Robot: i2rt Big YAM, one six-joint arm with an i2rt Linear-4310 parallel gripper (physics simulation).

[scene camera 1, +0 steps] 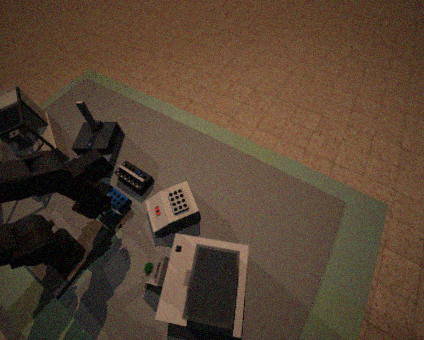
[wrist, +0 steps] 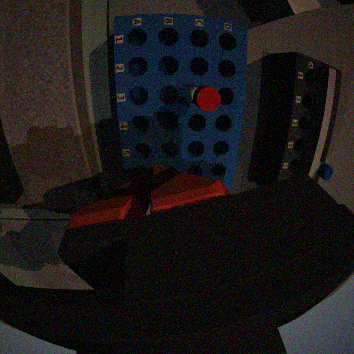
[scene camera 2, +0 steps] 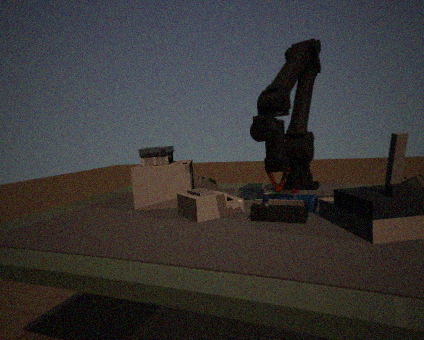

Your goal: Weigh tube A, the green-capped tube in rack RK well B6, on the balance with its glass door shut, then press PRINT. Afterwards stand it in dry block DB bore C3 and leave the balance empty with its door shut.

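Frame: origin at the arm's base, x left, y ahead, z down, level; centimetres.
Seen in the pictures: gripper, fingertip midpoint: [scene camera 1: 108, 207] [wrist: 158, 173] [scene camera 2: 278, 191]; arm's base at its link origin: [scene camera 1: 64, 250] [scene camera 2: 299, 188].
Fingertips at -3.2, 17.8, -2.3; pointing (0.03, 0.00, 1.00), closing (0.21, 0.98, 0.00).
Pixels of each thing's top centre, then the offset from my fingertips to it, as dx, dy, dz.
- blue rack at its top centre: [wrist: 183, 108] [scene camera 2: 291, 197] [scene camera 1: 107, 198] +3.9, +1.8, +1.3
- white balance at its top centre: [scene camera 1: 181, 277] [scene camera 2: 176, 146] -33.9, -0.4, -14.7
- black dry block at its top centre: [wrist: 321, 139] [scene camera 2: 278, 199] [scene camera 1: 131, 172] +2.7, +13.2, -0.5
- red-capped tube at its top centre: [wrist: 208, 98] +4.9, +2.7, -1.2
- blue cap at its top centre: [wrist: 328, 173] -0.1, +14.8, -1.4
- white keypad device at its top centre: [scene camera 2: 209, 189] [scene camera 1: 169, 203] -16.9, +11.8, -2.7
- dark box with an upright post, top centre: [scene camera 2: 371, 179] [scene camera 1: 87, 138] +23.0, +13.7, -5.9
My gripper [wrist: 158, 173] [scene camera 2: 280, 187] is shut at the lettered end of the blue rack [wrist: 119, 107] [scene camera 2: 312, 201] [scene camera 1: 119, 197], over row 6. The red fingers stand close together in the wrist view and cover well B6. Tube A's green cap does not show there, and I see no tube between the fingers. The white balance [scene camera 1: 167, 300] [scene camera 2: 159, 186] stands apart from the gripper. The black dry block [wrist: 272, 117] [scene camera 2: 279, 212] [scene camera 1: 142, 186] stands beside the rack. The balance door's state and the PRINT button are not clear.
A red-capped tube [wrist: 208, 98] stands in the rack near C3. A blue cap [wrist: 325, 171] shows by the dry block. A white keypad device [scene camera 1: 160, 220] [scene camera 2: 200, 206] stands between rack and balance. A dark box with an upright post [scene camera 1: 97, 136] [scene camera 2: 352, 205] is on the dry block's other side.
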